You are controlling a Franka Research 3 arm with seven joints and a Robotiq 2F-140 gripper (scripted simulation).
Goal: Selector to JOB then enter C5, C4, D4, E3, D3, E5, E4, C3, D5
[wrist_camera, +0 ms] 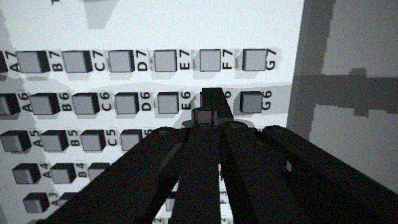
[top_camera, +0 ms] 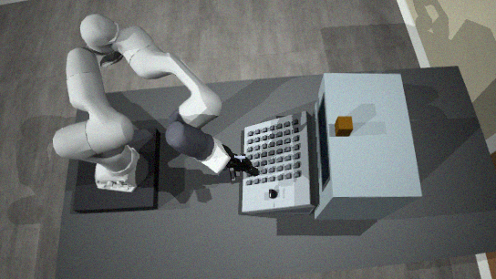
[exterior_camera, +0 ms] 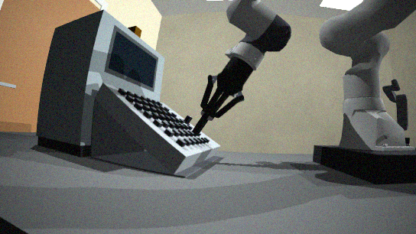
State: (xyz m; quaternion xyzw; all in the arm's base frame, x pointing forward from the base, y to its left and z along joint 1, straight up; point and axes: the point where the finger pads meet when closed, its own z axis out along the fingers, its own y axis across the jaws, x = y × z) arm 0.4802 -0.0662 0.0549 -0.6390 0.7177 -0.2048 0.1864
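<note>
My hand is 5 cm short of the E6 key, 1 cm to the left of it and 1 cm above it. The rest, counted from my hand: E5 key 5 cm ahead, 3 cm to the left, 1 cm below; C6 key 11 cm ahead, 2 cm above, 1 cm to the right; D6 key 8 cm ahead, 1 cm to the right, 1 cm above.
</note>
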